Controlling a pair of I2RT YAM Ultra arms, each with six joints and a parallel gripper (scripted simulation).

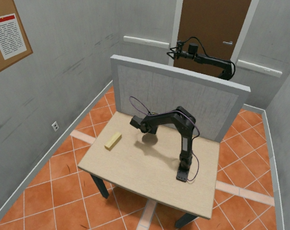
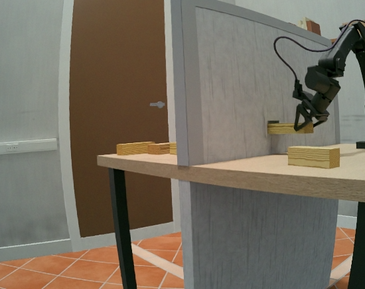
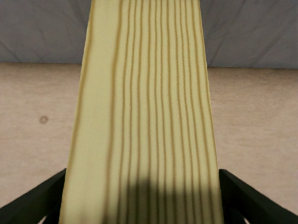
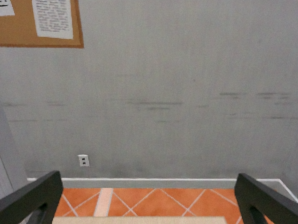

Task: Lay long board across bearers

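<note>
Right now my right hand is 370 mm to the right of the long board, 370 mm above it and 60 mm past it. Round my right hand: wooden offcut 690 mm to the left, 430 mm below, 150 mm ahead.
</note>
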